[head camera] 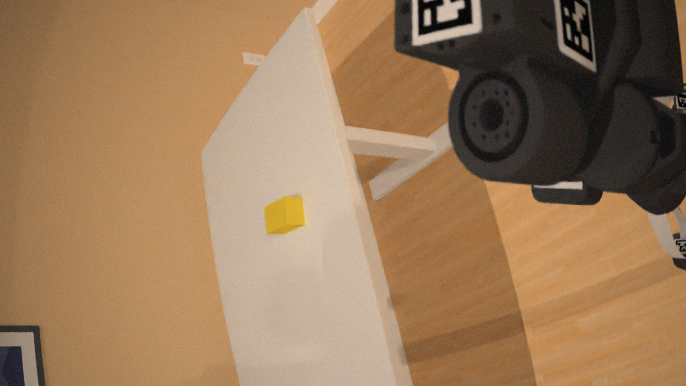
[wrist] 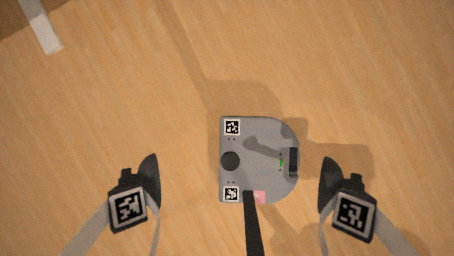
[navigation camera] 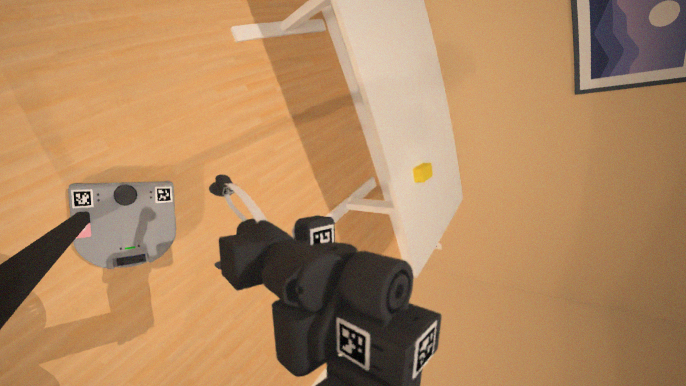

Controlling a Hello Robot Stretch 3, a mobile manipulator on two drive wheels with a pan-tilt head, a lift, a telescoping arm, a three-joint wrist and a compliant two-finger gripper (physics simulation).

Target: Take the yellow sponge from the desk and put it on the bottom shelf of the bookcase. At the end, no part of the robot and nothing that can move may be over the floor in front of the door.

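Where they show: gripper, fingertip midpoint: (wrist: 238, 173) (navigation camera: 220, 224); robot's base, origin of the base link: (wrist: 232, 153) (navigation camera: 125, 194).
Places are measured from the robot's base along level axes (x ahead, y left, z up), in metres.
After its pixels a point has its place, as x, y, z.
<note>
The yellow sponge (head camera: 284, 215) {0.075, -0.997, 0.766} (navigation camera: 422, 172) {0.079, -0.991, 0.764} lies on the white desk (head camera: 280, 125) {-0.132, -1.125, 0.721} (navigation camera: 400, 90) {0.419, -0.886, 0.721}, toward one end of its top. It does not show in the wrist view. My gripper (navigation camera: 220, 225) {-0.021, -0.141, 0.818} (wrist: 238, 173) {-0.021, -0.141, 0.818} is open, its fingers wide apart with nothing between them. It hangs above the floor between my base and the desk, off to the side of the desk top and well apart from the sponge. In the head view parts of its fingers show at the right edge. The bookcase and the door do not show.
My grey base (navigation camera: 112, 225) {-0.101, 0.048, 0.160} (wrist: 265, 130) {-0.128, -0.120, 0.160} stands on the wooden floor (navigation camera: 150, 100) {0.398, -0.096, 0.001} (wrist: 125, 90) {0.493, -0.280, 0.000}, in front of the desk's long side. White desk legs and feet (head camera: 395, 182) (navigation camera: 250, 32) (wrist: 47, 40) reach along the floor. A wall (head camera: 125, 150) {-0.084, -1.804, 1.010} (navigation camera: 525, 200) {-0.082, -1.803, 1.113} with a framed picture (navigation camera: 620, 45) {0.628, -1.395, 1.528} runs behind the desk.
</note>
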